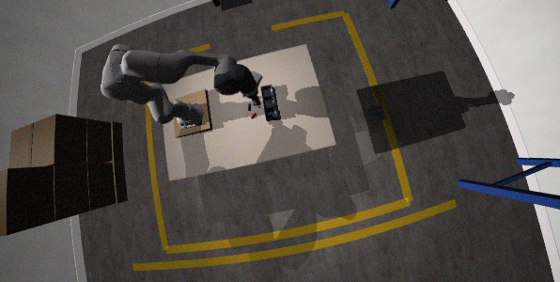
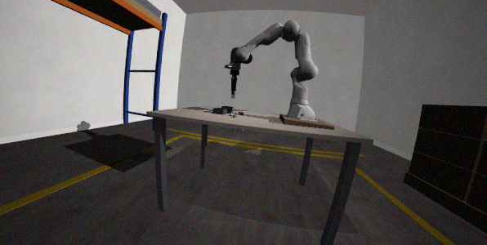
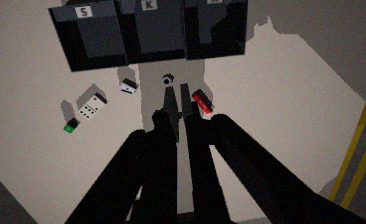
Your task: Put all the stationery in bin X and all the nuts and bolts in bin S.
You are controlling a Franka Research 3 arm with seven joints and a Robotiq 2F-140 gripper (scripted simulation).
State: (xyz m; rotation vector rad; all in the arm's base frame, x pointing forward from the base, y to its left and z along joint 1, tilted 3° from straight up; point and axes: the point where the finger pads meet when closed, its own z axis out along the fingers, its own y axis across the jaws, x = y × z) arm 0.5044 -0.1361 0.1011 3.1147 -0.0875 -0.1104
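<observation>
My hand is 130 mm above the bin, 60 mm short of it and 10 mm to the right of it. The rest, counted from my hand: black cylinder (150 mm below, 90 mm behind, 40 mm to the left); then grey nut (150 mm below, 20 mm to the left, 20 mm behind); then red cylinder (150 mm below, 80 mm behind, 30 mm to the right).
</observation>
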